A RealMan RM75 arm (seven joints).
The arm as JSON. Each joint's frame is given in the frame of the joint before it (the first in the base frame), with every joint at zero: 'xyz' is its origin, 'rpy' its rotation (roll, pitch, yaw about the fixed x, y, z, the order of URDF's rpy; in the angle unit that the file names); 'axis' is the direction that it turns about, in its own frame. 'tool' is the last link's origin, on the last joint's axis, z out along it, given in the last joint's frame.
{
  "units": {
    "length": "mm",
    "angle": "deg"
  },
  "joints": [
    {
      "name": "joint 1",
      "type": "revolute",
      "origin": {
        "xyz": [
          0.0,
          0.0,
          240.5
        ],
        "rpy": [
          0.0,
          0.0,
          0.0
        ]
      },
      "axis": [
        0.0,
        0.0,
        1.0
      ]
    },
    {
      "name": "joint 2",
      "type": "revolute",
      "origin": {
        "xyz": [
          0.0,
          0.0,
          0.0
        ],
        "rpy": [
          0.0,
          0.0,
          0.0
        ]
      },
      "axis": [
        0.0,
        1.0,
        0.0
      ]
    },
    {
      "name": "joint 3",
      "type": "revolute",
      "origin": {
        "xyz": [
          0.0,
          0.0,
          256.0
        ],
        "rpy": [
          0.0,
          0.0,
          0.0
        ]
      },
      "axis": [
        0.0,
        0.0,
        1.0
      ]
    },
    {
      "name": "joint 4",
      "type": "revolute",
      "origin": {
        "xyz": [
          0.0,
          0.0,
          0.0
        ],
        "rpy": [
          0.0,
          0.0,
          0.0
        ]
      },
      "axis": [
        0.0,
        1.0,
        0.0
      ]
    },
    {
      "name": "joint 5",
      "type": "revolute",
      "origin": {
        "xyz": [
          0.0,
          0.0,
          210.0
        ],
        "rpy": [
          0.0,
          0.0,
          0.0
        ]
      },
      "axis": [
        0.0,
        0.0,
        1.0
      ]
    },
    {
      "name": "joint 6",
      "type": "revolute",
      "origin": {
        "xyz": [
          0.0,
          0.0,
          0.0
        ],
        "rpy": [
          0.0,
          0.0,
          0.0
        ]
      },
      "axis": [
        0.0,
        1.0,
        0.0
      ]
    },
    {
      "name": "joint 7",
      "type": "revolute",
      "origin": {
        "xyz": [
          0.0,
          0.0,
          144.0
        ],
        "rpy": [
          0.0,
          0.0,
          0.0
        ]
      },
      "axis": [
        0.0,
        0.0,
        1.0
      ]
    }
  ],
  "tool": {
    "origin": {
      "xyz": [
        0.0,
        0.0,
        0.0
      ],
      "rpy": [
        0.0,
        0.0,
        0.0
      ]
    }
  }
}
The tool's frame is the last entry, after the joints.
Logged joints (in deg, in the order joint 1, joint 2, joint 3, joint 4, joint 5, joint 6, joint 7), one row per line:
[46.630 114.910 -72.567 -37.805 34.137 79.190 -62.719]
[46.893 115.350 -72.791 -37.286 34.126 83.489 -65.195]
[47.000 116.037 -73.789 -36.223 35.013 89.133 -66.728]
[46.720 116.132 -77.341 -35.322 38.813 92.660 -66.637]
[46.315 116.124 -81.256 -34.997 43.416 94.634 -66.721]
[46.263 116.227 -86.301 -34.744 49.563 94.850 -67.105]
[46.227 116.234 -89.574 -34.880 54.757 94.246 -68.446]
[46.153 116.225 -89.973 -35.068 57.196 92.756 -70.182]
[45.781 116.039 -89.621 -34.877 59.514 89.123 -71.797]
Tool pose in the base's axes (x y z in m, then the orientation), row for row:
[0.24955 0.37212 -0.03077 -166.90 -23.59 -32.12]
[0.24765 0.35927 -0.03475 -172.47 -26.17 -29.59]
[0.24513 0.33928 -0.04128 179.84 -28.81 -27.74]
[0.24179 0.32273 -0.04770 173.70 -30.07 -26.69]
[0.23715 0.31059 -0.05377 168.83 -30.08 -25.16]
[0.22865 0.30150 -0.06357 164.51 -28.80 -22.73]
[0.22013 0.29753 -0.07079 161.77 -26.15 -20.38]
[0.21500 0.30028 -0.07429 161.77 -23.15 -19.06]
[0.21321 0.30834 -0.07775 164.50 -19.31 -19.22]
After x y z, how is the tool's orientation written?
As angles about the fixed x, y, z axes (roll, pitch, yaw), in degrees.
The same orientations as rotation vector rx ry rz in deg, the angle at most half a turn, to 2 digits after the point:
[-164.08 43.00 -39.41]
[-169.38 41.98 -42.14]
[162.97 -40.30 41.81]
[157.31 -39.78 40.34]
[153.68 -38.56 38.16]
[151.56 -36.01 35.02]
[151.29 -33.05 30.98]
[153.11 -30.91 27.39]
[157.14 -30.36 23.20]

